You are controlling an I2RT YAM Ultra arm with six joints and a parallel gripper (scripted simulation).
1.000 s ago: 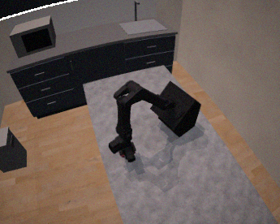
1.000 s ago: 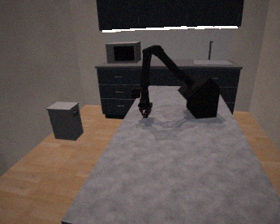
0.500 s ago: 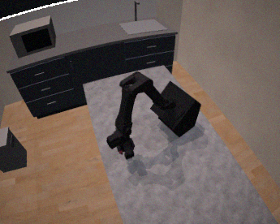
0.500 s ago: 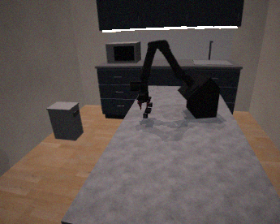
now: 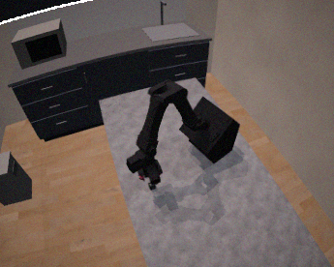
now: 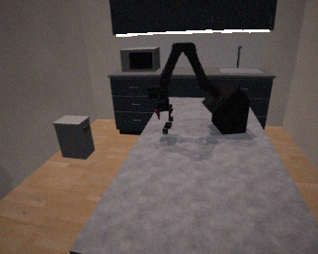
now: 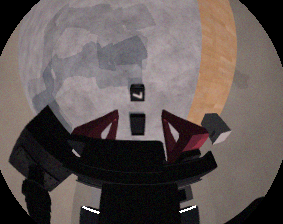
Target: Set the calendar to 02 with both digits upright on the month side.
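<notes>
My gripper is now 2 cm past the dark calendar cube, 22 cm to the left of it and 9 cm above it. The rest, counted from my hand: dark tray 1 cm behind, 11 cm to the right, 10 cm below.
</notes>
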